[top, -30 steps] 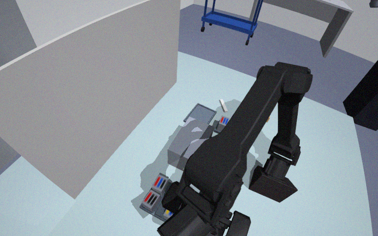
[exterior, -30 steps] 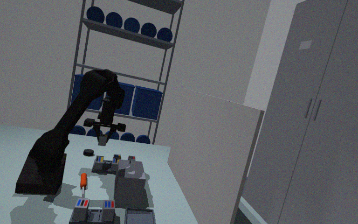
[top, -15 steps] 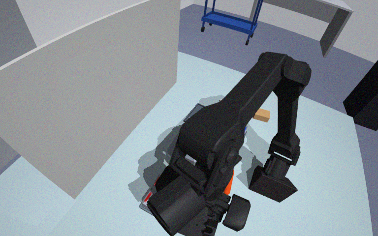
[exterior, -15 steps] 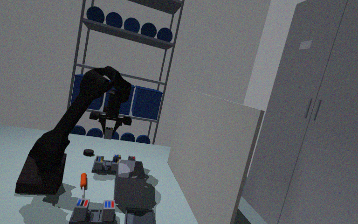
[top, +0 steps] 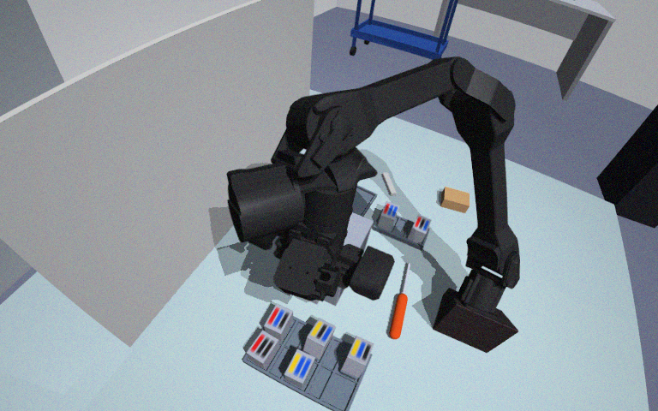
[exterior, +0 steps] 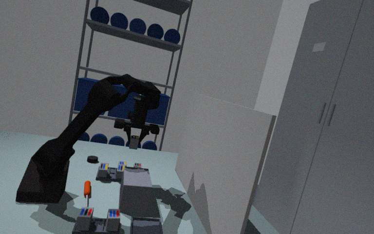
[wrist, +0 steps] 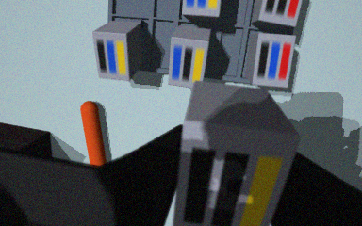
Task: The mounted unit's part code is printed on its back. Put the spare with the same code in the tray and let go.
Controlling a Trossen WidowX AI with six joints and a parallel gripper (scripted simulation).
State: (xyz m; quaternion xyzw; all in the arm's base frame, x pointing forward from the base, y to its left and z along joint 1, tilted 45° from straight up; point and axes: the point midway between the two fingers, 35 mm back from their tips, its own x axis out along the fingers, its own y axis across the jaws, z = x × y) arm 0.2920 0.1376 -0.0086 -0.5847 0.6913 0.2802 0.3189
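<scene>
Now: the flat tray 3 cm ahead of my gripper tip, 33 cm to the right of it and 17 cm below it. From my gripper tip the other things lie so: grey mounted unit: 1 cm ahead, 13 cm to the right, 13 cm below; black puck: 15 cm behind, 22 cm to the left, 17 cm below; grey spare: 2 cm above.
</scene>
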